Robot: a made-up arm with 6 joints. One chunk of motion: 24 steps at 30 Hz.
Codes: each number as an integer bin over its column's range. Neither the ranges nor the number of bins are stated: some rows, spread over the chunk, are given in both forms.
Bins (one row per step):
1: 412 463 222 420 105 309
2: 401 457 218 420 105 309
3: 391 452 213 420 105 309
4: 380 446 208 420 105 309
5: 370 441 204 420 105 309
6: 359 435 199 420 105 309
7: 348 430 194 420 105 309
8: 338 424 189 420 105 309
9: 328 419 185 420 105 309
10: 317 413 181 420 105 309
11: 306 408 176 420 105 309
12: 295 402 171 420 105 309
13: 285 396 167 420 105 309
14: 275 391 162 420 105 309
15: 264 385 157 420 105 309
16: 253 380 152 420 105 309
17: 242 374 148 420 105 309
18: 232 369 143 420 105 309
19: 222 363 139 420 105 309
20: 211 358 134 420 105 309
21: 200 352 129 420 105 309
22: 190 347 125 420 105 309
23: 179 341 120 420 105 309
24: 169 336 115 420 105 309
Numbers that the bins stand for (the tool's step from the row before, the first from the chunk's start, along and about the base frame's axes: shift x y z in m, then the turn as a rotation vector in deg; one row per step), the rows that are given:
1: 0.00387 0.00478 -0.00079 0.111 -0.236 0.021
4: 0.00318 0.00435 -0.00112 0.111 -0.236 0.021
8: 0.00228 0.00379 -0.00156 0.111 -0.236 0.021
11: 0.00159 0.00338 -0.00187 0.111 -0.236 0.021
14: 0.00092 0.00295 -0.00220 0.111 -0.236 0.021
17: 0.00021 0.00251 -0.00252 0.111 -0.236 0.021
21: -0.00069 0.00195 -0.00297 0.111 -0.236 0.021
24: -0.00136 0.00155 -0.00330 0.111 -0.236 0.021
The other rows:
2: 0.00363 0.00463 -0.00088 0.111 -0.236 0.021
3: 0.00342 0.00450 -0.00100 0.111 -0.236 0.021
5: 0.00296 0.00422 -0.00121 0.111 -0.236 0.021
6: 0.00273 0.00407 -0.00133 0.111 -0.236 0.021
7: 0.00249 0.00394 -0.00144 0.111 -0.236 0.021
9: 0.00206 0.00366 -0.00166 0.111 -0.236 0.021
10: 0.00182 0.00351 -0.00175 0.111 -0.236 0.021
12: 0.00135 0.00323 -0.00198 0.111 -0.236 0.021
13: 0.00114 0.00307 -0.00208 0.111 -0.236 0.021
15: 0.00068 0.00279 -0.00231 0.111 -0.236 0.021
16: 0.00045 0.00267 -0.00243 0.111 -0.236 0.021
18: -0.00001 0.00239 -0.00264 0.111 -0.236 0.021
19: -0.00022 0.00223 -0.00274 0.111 -0.236 0.021
20: -0.00046 0.00211 -0.00285 0.111 -0.236 0.021
22: -0.00091 0.00183 -0.00306 0.111 -0.236 0.021
23: -0.00115 0.00168 -0.00318 0.111 -0.236 0.021

